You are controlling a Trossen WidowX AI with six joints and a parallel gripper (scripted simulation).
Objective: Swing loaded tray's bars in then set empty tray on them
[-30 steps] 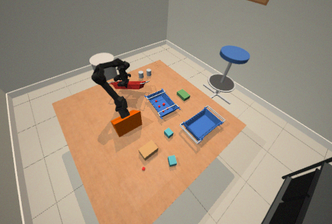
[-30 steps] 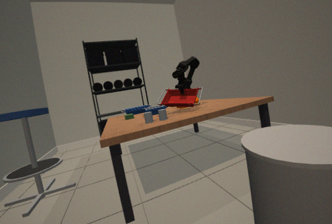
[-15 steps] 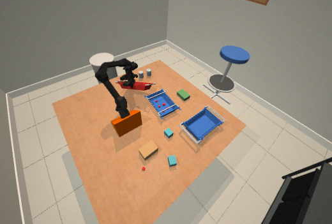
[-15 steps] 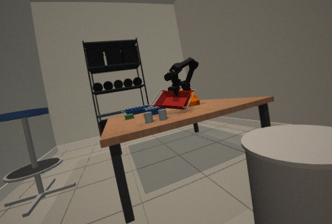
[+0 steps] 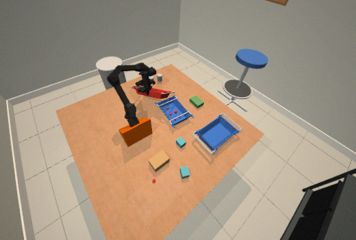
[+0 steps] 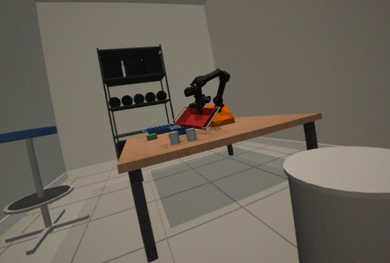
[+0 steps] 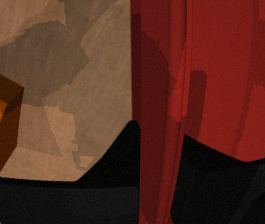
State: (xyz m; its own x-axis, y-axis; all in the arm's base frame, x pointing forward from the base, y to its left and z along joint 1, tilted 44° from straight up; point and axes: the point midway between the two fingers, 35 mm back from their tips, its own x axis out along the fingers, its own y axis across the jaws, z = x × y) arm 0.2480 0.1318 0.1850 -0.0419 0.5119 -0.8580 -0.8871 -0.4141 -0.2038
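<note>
My gripper tip is 7 cm short of the red tray, 4 cm to the right of it and 1 cm above it. Also, from my gripper tip: green block 38 cm ahead, 24 cm to the right, 12 cm below; tan block 51 cm to the right, 23 cm behind, 11 cm below; small red cube 59 cm to the right, 33 cm behind, 13 cm below.
</note>
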